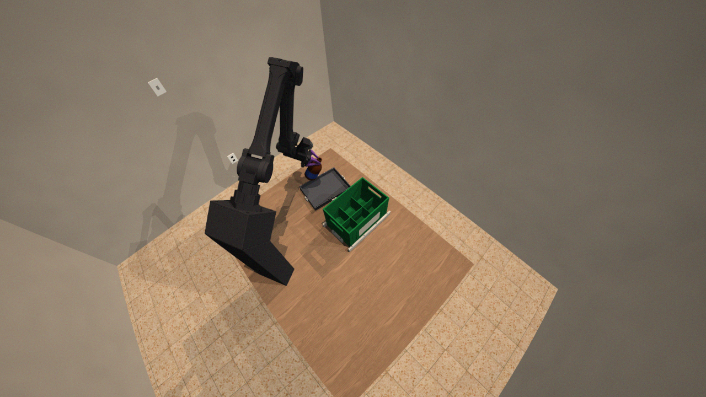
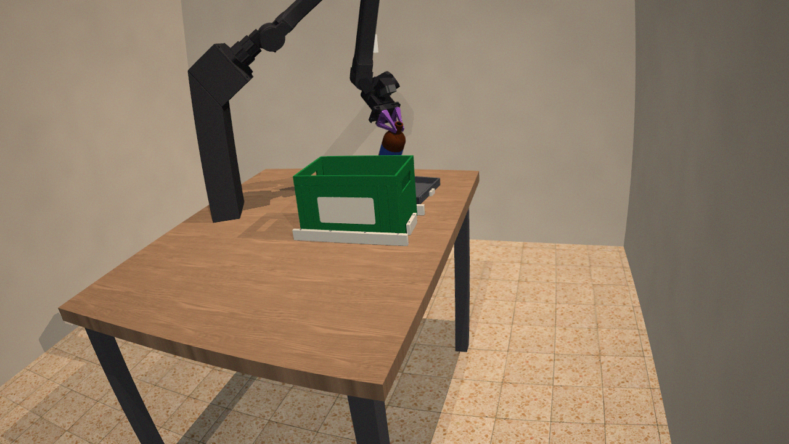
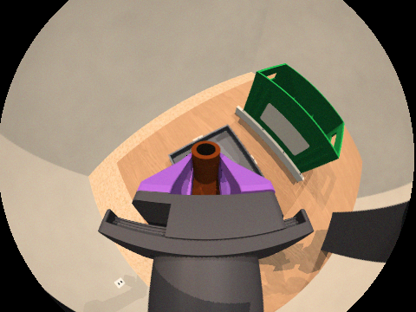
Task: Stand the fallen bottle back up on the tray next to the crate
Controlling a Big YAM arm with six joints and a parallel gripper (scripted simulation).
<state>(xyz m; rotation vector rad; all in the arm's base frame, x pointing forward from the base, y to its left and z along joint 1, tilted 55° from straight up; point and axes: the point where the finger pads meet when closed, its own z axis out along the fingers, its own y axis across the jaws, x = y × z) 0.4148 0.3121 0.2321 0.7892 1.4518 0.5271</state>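
Right now my hand is 30 mm past the brown bottle, 10 mm to the right of it and 50 mm above it. The rest, counted from my hand: green crate 120 mm ahead, 300 mm to the right, 110 mm below; then tray 40 mm to the right, 190 mm below.
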